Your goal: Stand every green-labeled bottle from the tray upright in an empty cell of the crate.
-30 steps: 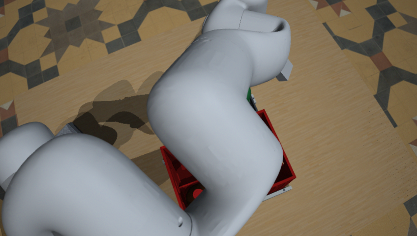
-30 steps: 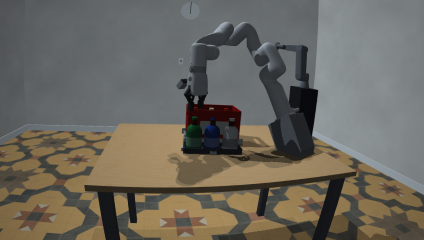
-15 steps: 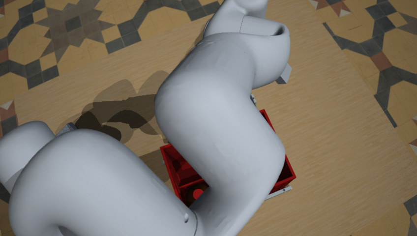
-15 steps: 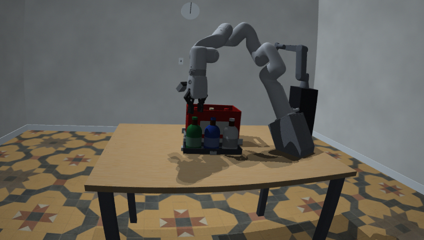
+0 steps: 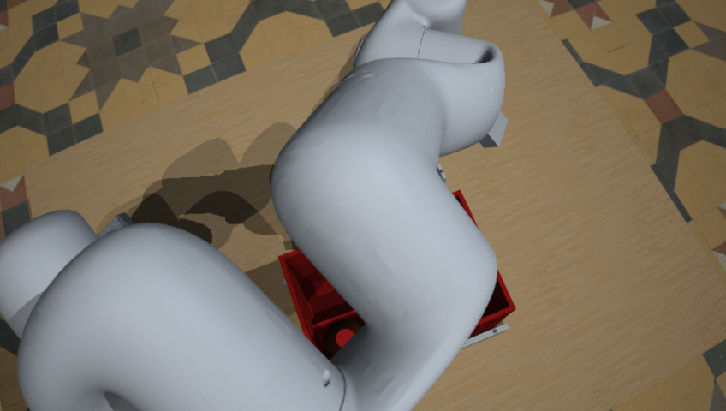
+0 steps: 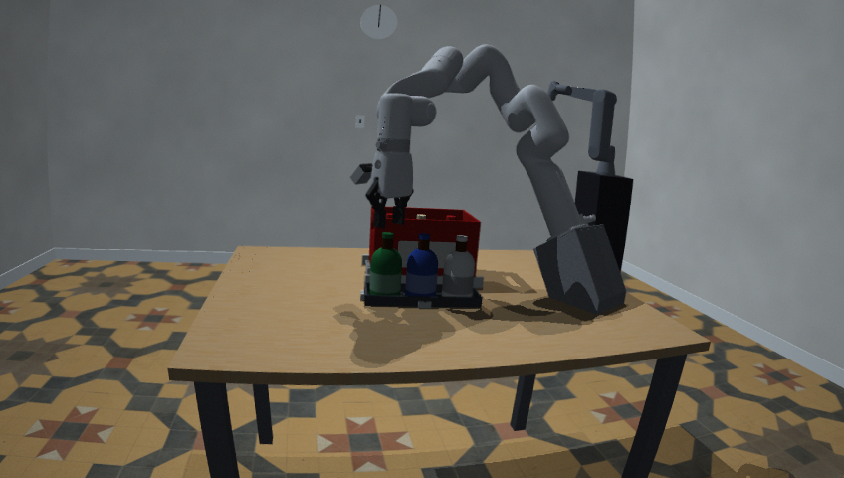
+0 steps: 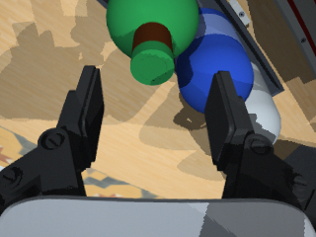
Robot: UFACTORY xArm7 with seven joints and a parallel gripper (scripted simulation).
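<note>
Now: the green bottle 11 cm below my hand. Round my hand: dark tray: 9 cm behind, 1 cm to the left, 18 cm below; white bottle: 17 cm behind, 2 cm to the left, 11 cm below; blue bottle: 8 cm behind, 1 cm to the left, 11 cm below.
</note>
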